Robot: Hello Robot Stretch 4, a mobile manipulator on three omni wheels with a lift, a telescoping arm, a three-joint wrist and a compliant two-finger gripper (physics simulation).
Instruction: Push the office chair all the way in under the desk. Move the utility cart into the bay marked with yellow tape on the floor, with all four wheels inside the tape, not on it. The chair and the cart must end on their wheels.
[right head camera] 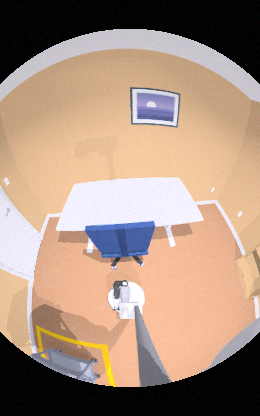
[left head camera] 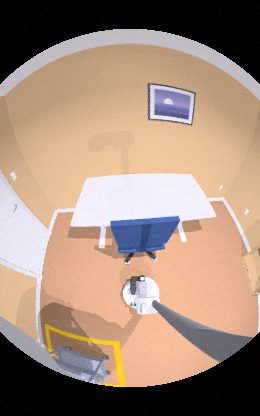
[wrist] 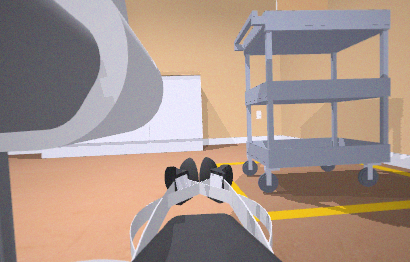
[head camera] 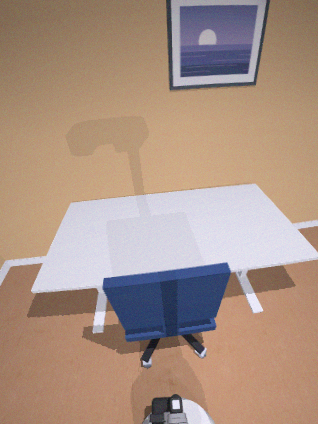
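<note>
The office chair's blue back stands upright at the front edge of the white desk. Two dark base legs with casters show on the floor in front of the desk; the seat is hidden. The grey utility cart stands upright on its wheels inside the yellow tape. In the wrist view the near wheels stand inside the lines; the far wheels' clearance is hard to tell. My gripper is shut and empty, left of the cart, apart from it.
My round white base stands on the floor behind the chair. A light brown box-like object stands by the right wall. A white cabinet stands at the far wall in the wrist view. A framed picture hangs above the desk.
</note>
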